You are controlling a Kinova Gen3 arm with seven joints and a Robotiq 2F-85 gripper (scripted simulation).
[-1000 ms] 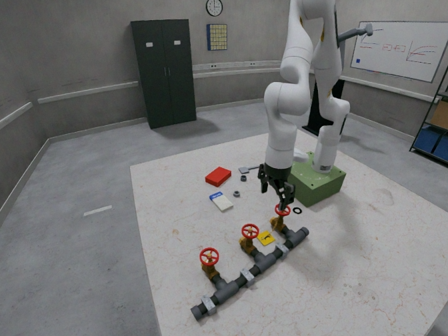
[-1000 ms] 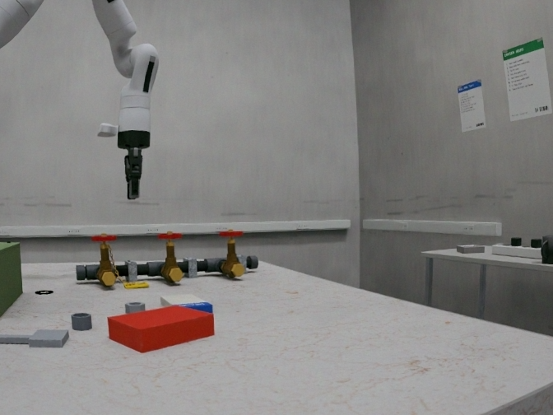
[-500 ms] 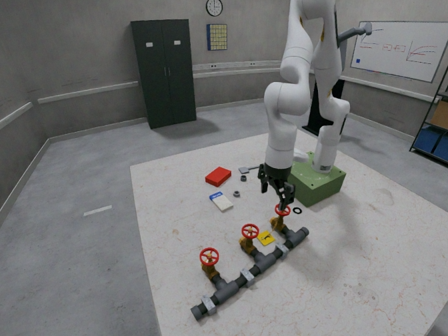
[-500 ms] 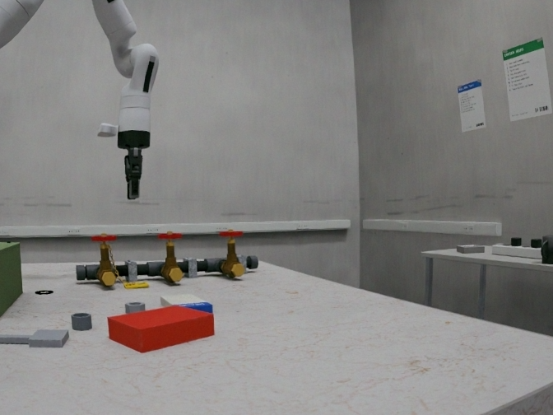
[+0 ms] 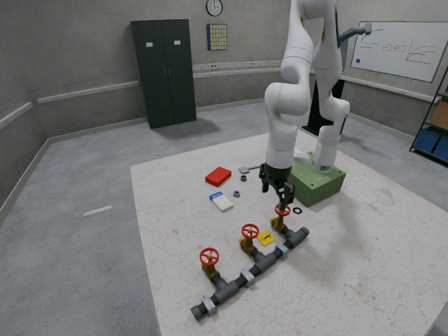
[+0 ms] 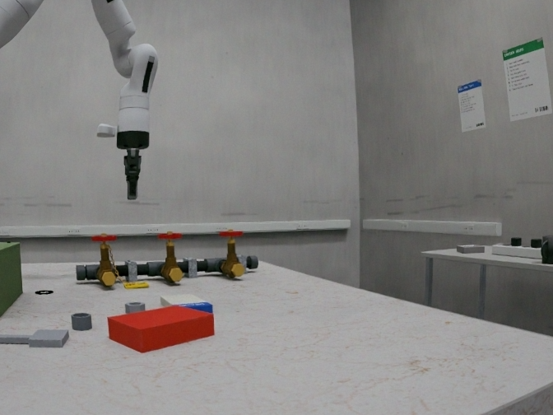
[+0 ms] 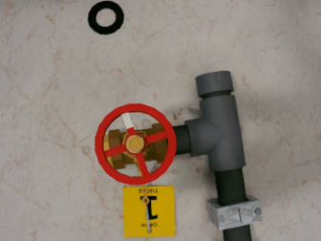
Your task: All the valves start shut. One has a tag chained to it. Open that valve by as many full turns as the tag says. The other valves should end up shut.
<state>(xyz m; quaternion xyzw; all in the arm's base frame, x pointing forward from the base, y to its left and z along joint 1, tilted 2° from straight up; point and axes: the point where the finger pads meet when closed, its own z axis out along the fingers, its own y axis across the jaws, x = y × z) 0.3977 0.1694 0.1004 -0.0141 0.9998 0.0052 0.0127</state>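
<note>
Right now the yellow tag is 1 cm ahead of my hand and 20 cm below it. Round my hand: red block (4 cm ahead, 42 cm to the right, 18 cm below); then white-and-blue box (9 cm ahead, 25 cm to the right, 19 cm below); then grey flat tool (16 cm behind, 43 cm to the right, 19 cm below).
</note>
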